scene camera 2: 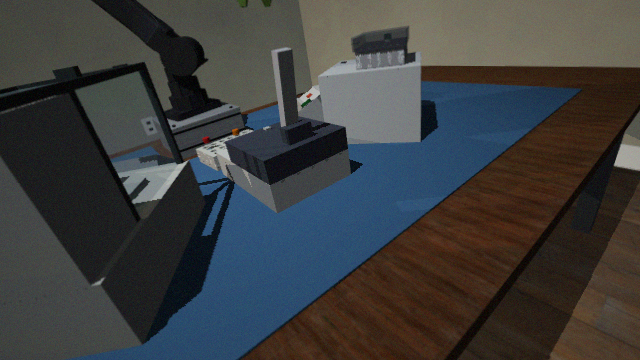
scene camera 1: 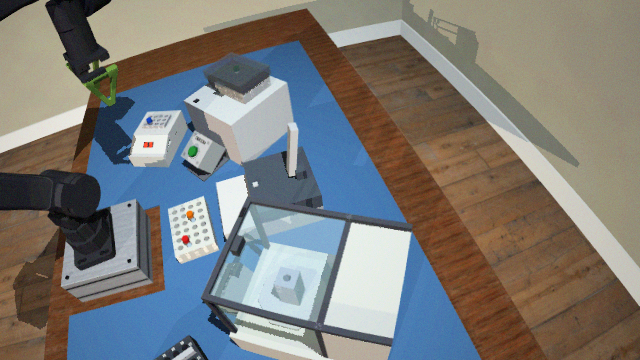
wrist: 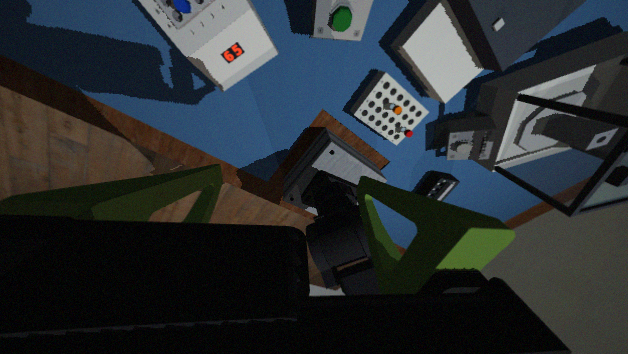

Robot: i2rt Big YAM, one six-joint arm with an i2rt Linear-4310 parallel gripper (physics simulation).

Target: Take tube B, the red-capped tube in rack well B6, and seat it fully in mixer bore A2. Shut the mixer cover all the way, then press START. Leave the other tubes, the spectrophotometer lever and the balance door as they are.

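Frame: origin at the arm's base, x up, y back, z right, level; millimetres.
Seen in the pictures: gripper, fingertip midpoint: (scene camera 2: 256, 6) (scene camera 1: 104, 96) (wrist: 294, 178); arm's base at its link origin: (scene camera 2: 193, 111) (scene camera 1: 95, 240) (wrist: 331, 192).
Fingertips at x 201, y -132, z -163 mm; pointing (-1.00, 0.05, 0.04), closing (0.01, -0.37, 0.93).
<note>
Offsets run from my fingertips to a thing's top centre. "spot": to the spot under its first point.
The red-capped tube @(dx -220, dy -52, dz +231 mm) (scene camera 1: 185, 239) (scene camera 2: 206, 140) (wrist: 409, 133) stands in the white rack @(dx -245, dy -64, dz +184 mm) (scene camera 1: 200, 253) (scene camera 2: 210, 159) (wrist: 384, 77), near one end. The mixer @(dx -85, dy -223, dz -40 mm) (scene camera 1: 265, 125) (scene camera 2: 370, 105) is a tall white box; its smoky cover @(spot: dx -85, dy -301, dz -12 mm) (scene camera 1: 250, 75) (scene camera 2: 370, 43) sits tilted over the block on top. Bore A2 cannot be made out. The green START button @(dx -200, dy -122, dz +11 mm) (scene camera 1: 193, 151) (wrist: 342, 19) is on a small box beside the mixer. My gripper (scene camera 1: 104, 89) (scene camera 2: 254, 2) (wrist: 294, 178) is open and empty, high over the table's left edge in scene camera 1, well away from the rack.
An orange-capped tube @(dx -220, dy -75, dz +175 mm) (scene camera 1: 189, 214) (scene camera 2: 235, 131) (wrist: 397, 109) shares the rack. A white block reading 65 @(dx -205, dy -36, dz -139 mm) (scene camera 1: 155, 145) (wrist: 245, 40) holds a blue-capped tube. The spectrophotometer's lever @(dx -74, dy -305, dz +208 mm) (scene camera 1: 292, 150) (scene camera 2: 285, 87) stands upright. The glass-sided balance @(spot: dx -71, dy -291, dz +520 mm) (scene camera 1: 370, 275) is beside the rack.
</note>
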